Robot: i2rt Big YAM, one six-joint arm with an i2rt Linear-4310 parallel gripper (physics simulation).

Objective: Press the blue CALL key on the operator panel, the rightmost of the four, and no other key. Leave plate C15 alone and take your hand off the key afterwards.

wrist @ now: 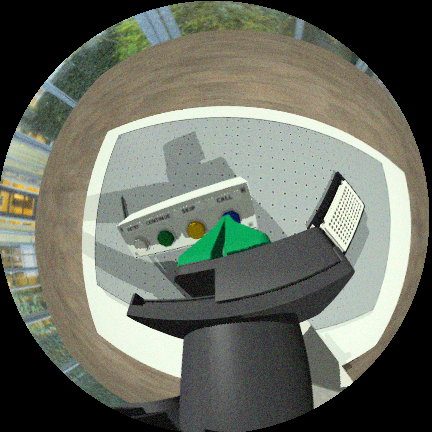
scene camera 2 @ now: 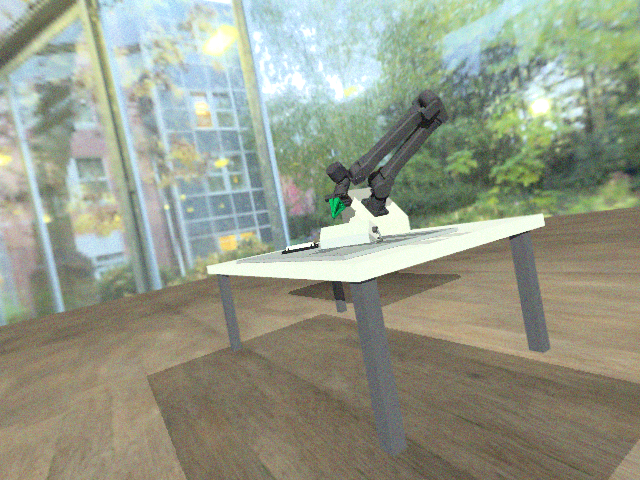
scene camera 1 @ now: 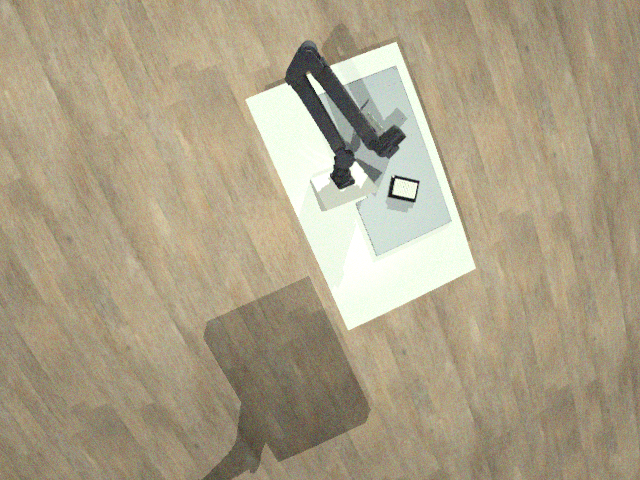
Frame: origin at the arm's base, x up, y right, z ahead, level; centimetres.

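Seen in the pictures: gripper, between the fingertips: [wrist: 227, 220] [scene camera 2: 333, 217]; arm's base, origin of its link: [scene camera 2: 374, 208] [scene camera 1: 342, 179].
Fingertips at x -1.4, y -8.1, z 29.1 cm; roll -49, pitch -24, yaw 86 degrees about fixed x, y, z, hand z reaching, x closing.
Pixels of each thing's top centre, then the offset from my fingertips to it. "spot": a spot on its surface instead. Level surfaces: height alone.
- operator panel, centre of its top: [wrist: 170, 217] [scene camera 2: 346, 223] [scene camera 1: 380, 130] dy -7.7, dx -3.3, dz -0.4 cm
- blue CALL key, centre of its top: [wrist: 229, 218] dy +0.1, dx -4.2, dz +0.5 cm
- yellow SKIP key, centre of its top: [wrist: 193, 229] dy -4.5, dx -4.2, dz -1.5 cm
- green CONTINUE key, centre of its top: [wrist: 162, 237] dy -9.1, dx -4.2, dz -3.4 cm
- pale RETRY key, centre of its top: [wrist: 137, 244] dy -13.8, dx -4.2, dz -5.4 cm
- white well plate, centre of its top: [wrist: 347, 214] [scene camera 2: 300, 244] [scene camera 1: 405, 188] dy +24.5, dx -9.1, dz +4.6 cm
- grey perforated board, height of its surface: dx -11.7 cm
- thin dark upright piece, a spot on its surface: [wrist: 124, 206] spot: dy -25.6, dx -11.6, dz +0.9 cm
The operator panel [wrist: 175, 202] [scene camera 2: 345, 235] is a white sloped box with four keys in a row. In the wrist view the blue CALL key [wrist: 231, 216] is at the right end, its lower part hidden behind the green fingertips. The yellow SKIP key [wrist: 196, 230], green CONTINUE key [wrist: 165, 238] and pale RETRY key [wrist: 142, 243] lie to its left. My gripper [wrist: 227, 220] [scene camera 2: 336, 215] is shut and empty. In scene camera 2 its tips are above the panel, apart from it. Plate C15 appears to be the white well plate [wrist: 343, 216] [scene camera 1: 404, 188] [scene camera 2: 301, 247] in a black holder.
The plate and the panel stand on a grey perforated board [scene camera 1: 413, 227] [wrist: 295, 150] on the white table [scene camera 1: 330, 304] [scene camera 2: 444, 250]. The arm's base [scene camera 1: 325, 201] stands beside the board. A thin dark upright piece [wrist: 124, 206] shows by the panel's left end.
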